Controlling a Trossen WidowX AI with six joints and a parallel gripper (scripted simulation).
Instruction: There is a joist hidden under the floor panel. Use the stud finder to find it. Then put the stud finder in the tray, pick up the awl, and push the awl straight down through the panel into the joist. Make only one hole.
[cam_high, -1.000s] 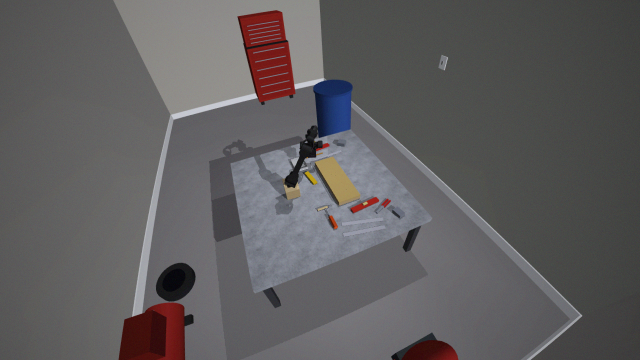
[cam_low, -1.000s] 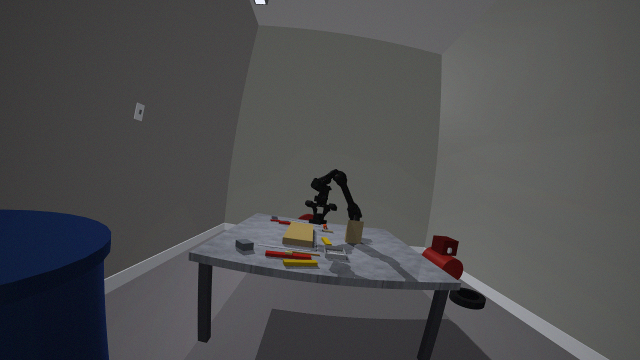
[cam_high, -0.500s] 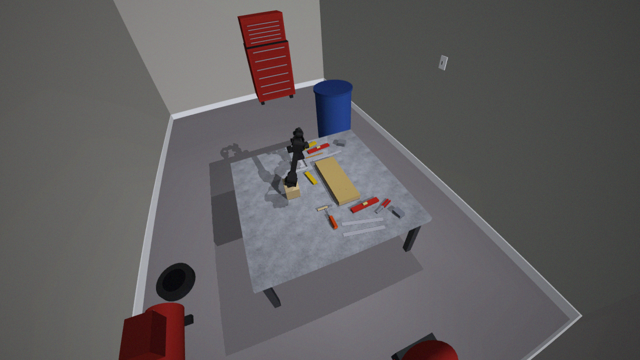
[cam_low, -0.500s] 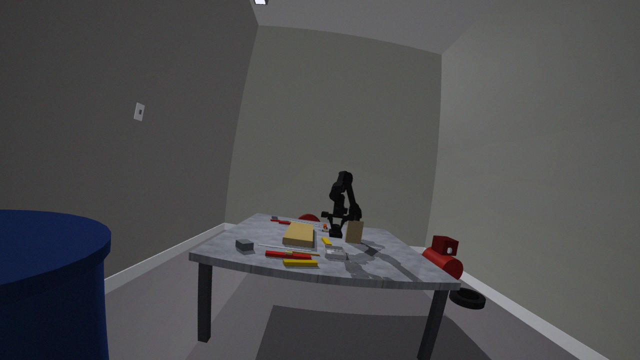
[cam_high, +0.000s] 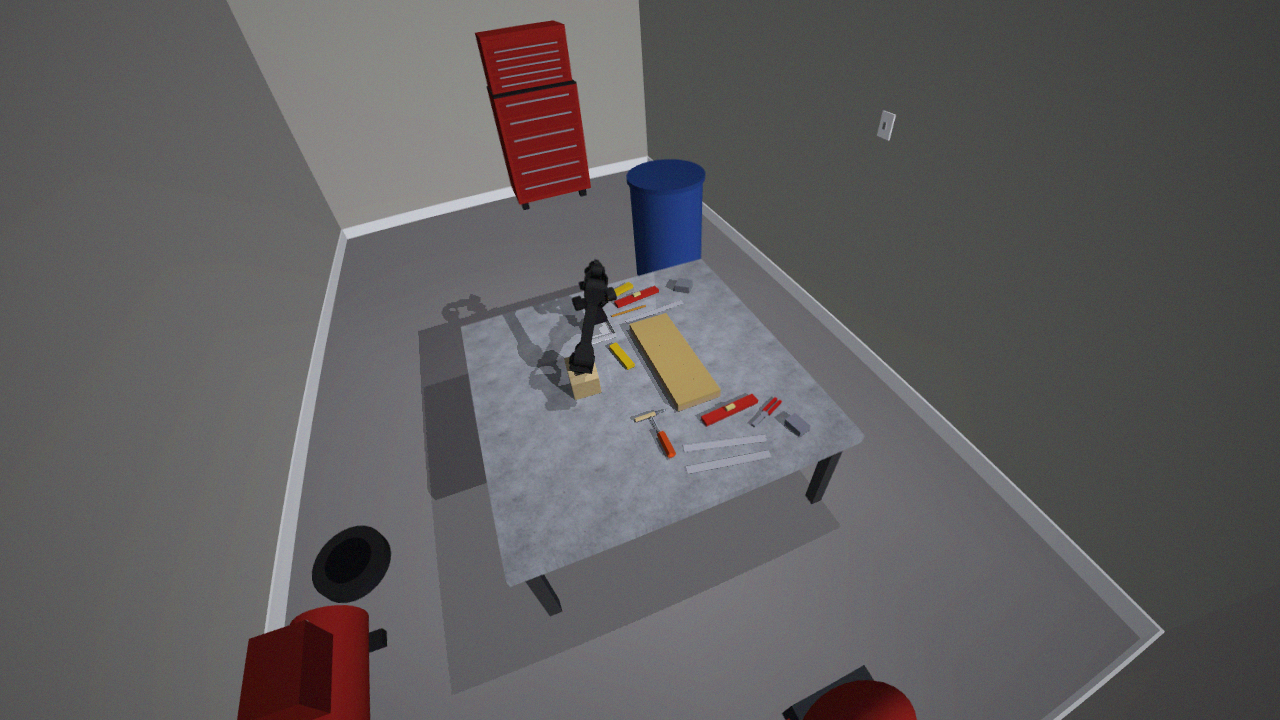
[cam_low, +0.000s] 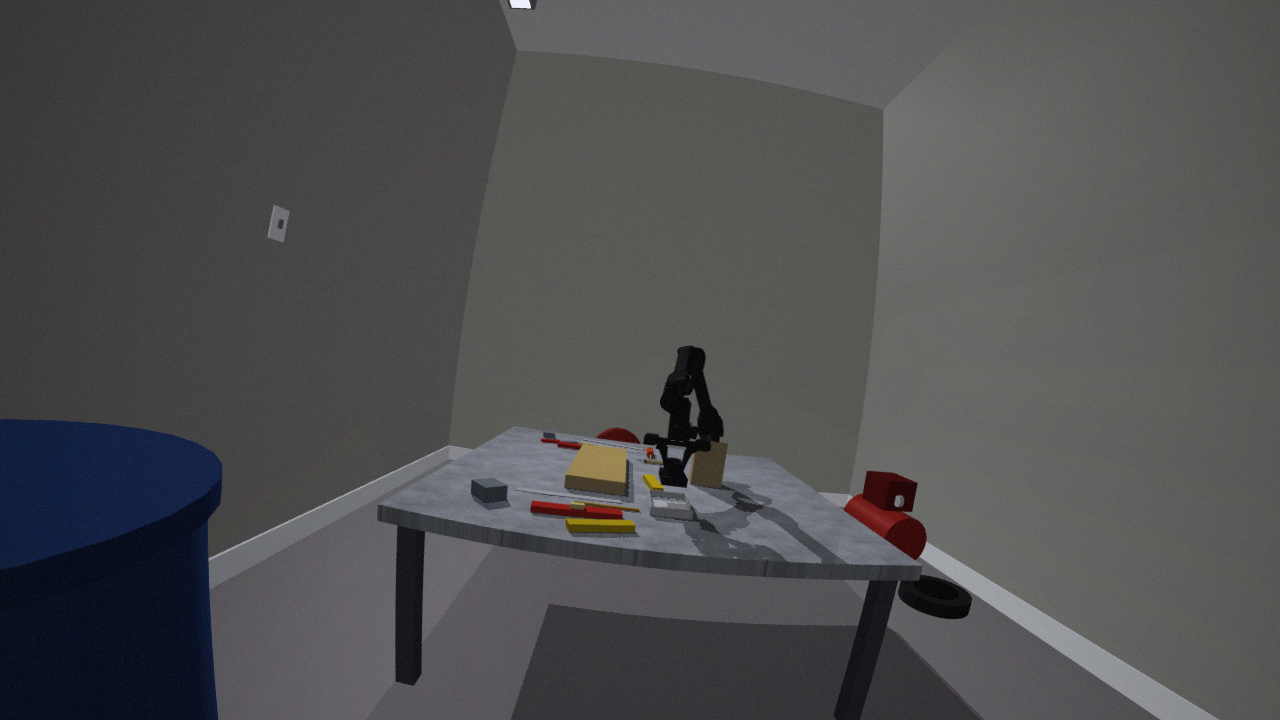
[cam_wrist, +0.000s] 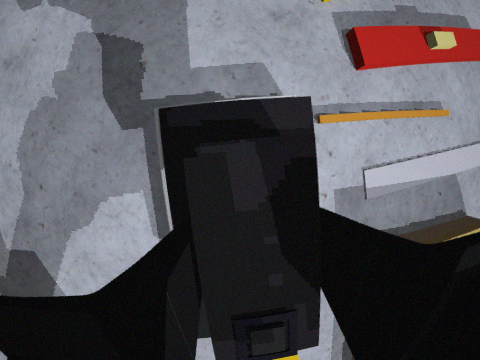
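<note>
Right now my gripper tip is 10 mm to the left of the white tray and 90 mm above it. Round my gripper tip: thin orange rod (170 mm ahead, 60 mm to the left, 100 mm below); orange-handled tool (60 mm ahead, 660 mm to the right, 90 mm below); black stud finder (20 mm to the right, 20 mm above).
</note>
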